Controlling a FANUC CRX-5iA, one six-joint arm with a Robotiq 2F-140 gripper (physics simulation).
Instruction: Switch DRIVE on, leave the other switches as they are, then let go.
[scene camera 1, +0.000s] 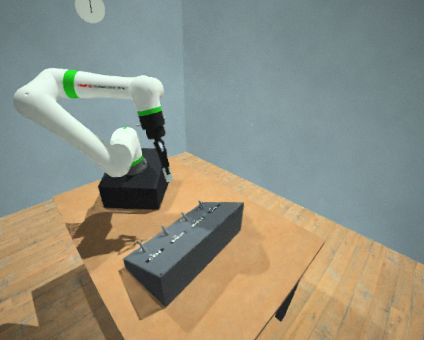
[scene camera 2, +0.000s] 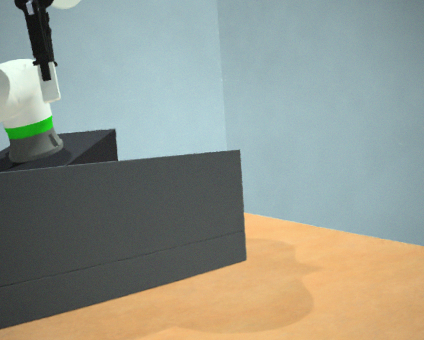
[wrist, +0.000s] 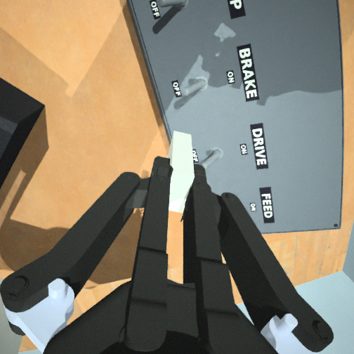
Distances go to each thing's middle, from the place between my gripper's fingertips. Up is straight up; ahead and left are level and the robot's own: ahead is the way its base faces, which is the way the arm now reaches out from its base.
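The grey switch panel (scene camera 2: 84, 234), that's 15 cm ahead of my hand, 2 cm to the right of it, and 21 cm below it.
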